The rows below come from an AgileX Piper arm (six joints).
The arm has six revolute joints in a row. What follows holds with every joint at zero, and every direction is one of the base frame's.
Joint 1 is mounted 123.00 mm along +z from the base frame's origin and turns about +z.
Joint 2 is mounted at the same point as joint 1 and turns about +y.
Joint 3 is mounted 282.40 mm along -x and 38.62 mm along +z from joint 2 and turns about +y.
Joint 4 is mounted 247.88 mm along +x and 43.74 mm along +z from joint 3 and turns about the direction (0.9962, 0, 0.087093).
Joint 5 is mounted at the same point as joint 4 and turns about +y.
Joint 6 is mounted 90.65 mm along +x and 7.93 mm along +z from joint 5 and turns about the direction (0.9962, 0, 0.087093).
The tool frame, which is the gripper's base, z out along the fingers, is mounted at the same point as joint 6; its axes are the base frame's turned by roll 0.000, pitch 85.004 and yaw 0.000 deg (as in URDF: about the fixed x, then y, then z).
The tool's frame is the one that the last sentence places.
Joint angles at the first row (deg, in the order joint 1, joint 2, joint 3, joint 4, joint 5, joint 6):
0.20, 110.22, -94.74, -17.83, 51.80, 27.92
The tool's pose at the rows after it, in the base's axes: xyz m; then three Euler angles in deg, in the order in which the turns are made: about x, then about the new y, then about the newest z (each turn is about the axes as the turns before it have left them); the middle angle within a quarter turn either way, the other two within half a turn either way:
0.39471, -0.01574, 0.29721, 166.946, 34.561, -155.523
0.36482, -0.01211, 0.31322, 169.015, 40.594, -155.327
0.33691, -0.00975, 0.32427, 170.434, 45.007, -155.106
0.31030, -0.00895, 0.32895, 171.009, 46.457, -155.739
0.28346, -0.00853, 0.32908, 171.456, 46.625, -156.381
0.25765, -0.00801, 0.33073, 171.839, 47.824, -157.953
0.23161, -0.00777, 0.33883, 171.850, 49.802, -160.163
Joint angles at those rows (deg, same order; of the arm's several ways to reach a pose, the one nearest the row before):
0.20, 101.12, -86.00, -15.24, 45.67, 27.93
0.20, 93.30, -78.36, -13.29, 39.72, 27.93
0.20, 86.56, -72.11, -11.85, 35.74, 27.90
0.20, 80.85, -66.95, -11.13, 34.81, 27.03
0.20, 75.37, -61.92, -10.49, 35.07, 26.14
0.20, 69.79, -57.47, -9.83, 34.97, 24.20
0.20, 63.89, -54.66, -9.21, 36.03, 21.19

